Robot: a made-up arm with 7 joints.
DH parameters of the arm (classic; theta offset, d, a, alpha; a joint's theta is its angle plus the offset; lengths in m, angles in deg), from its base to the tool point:
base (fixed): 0 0 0 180
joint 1: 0 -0.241 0 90
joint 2: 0 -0.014 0 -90
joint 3: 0 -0.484 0 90
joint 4: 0 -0.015 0 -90
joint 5: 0 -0.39 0 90
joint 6: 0 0 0 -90
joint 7: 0 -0.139 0 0
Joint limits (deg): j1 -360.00..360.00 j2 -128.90..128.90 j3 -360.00..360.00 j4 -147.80..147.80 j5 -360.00..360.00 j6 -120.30..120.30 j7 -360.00..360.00
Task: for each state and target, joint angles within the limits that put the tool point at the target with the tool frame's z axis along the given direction. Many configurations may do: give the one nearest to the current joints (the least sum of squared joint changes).
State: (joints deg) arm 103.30 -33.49 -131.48 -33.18 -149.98 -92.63 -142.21
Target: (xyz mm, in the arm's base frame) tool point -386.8 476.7 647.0 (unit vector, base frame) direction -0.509 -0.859 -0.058
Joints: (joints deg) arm 69.63 -73.29 -127.15 -74.57 -154.70 -120.30 -142.21
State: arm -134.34 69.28 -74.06 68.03 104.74 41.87 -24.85
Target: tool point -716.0 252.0 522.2 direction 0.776 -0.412 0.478
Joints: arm -130.62 50.46 -79.79 66.32 97.57 55.63 -24.85
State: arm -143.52 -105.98 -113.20 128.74 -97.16 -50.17 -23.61
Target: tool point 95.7 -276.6 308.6 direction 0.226 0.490 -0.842
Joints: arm -174.17 -101.73 -99.15 147.63 -80.99 -60.53 -23.61
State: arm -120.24 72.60 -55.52 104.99 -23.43 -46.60 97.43
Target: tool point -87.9 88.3 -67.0 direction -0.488 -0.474 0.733
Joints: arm -148.13 93.42 -25.44 147.21 -74.17 -71.94 97.43
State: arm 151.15 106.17 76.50 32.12 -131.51 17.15 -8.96
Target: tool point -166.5 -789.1 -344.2 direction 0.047 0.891 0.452
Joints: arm 112.88 127.59 97.86 -18.60 -100.35 -11.35 -8.96
